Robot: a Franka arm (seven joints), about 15 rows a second.
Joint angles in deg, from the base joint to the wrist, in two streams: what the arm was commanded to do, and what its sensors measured. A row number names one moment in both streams.
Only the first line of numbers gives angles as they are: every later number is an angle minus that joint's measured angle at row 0.
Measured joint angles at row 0: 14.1 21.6 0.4 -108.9 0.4 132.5 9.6
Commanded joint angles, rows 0 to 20: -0.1 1.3 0.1 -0.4 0.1 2.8 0.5; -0.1 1.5 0.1 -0.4 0.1 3.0 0.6; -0.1 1.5 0.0 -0.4 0.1 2.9 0.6; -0.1 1.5 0.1 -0.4 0.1 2.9 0.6; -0.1 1.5 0.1 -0.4 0.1 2.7 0.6; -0.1 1.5 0.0 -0.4 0.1 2.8 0.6; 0.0 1.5 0.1 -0.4 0.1 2.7 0.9; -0.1 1.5 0.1 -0.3 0.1 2.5 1.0; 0.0 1.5 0.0 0.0 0.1 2.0 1.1; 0.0 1.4 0.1 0.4 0.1 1.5 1.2; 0.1 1.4 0.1 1.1 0.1 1.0 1.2; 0.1 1.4 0.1 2.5 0.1 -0.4 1.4; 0.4 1.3 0.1 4.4 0.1 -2.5 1.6; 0.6 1.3 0.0 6.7 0.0 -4.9 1.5; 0.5 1.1 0.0 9.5 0.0 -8.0 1.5; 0.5 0.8 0.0 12.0 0.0 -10.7 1.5; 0.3 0.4 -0.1 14.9 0.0 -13.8 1.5; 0.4 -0.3 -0.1 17.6 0.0 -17.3 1.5; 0.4 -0.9 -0.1 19.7 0.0 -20.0 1.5; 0.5 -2.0 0.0 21.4 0.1 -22.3 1.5; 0.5 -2.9 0.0 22.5 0.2 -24.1 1.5
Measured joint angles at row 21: 0.4 -1.5 -0.1 19.4 0.0 -20.0 0.4
